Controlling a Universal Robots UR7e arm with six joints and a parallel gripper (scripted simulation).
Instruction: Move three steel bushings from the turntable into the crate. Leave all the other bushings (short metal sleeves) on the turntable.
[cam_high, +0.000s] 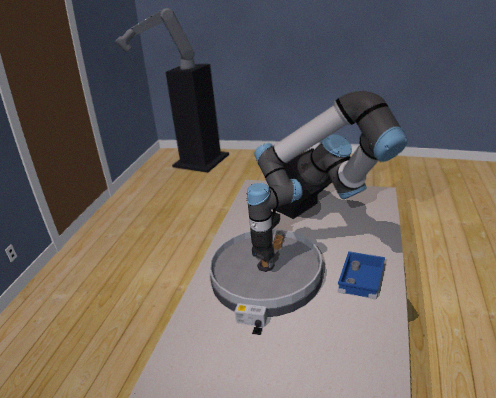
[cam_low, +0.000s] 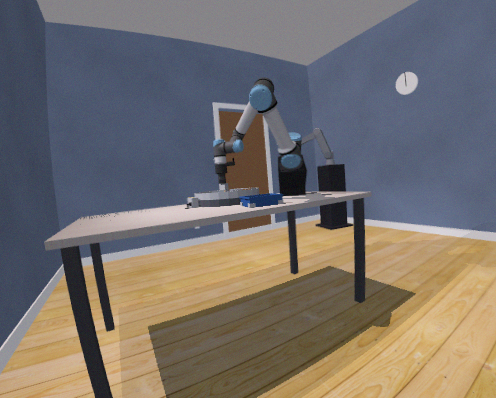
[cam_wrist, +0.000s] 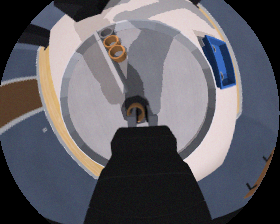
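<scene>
My gripper is now 30 mm above the round grey turntable and 10 mm to the left of it. Also, from my hand: blue crate: 340 mm to the left, 110 mm behind, 60 mm below.
</scene>
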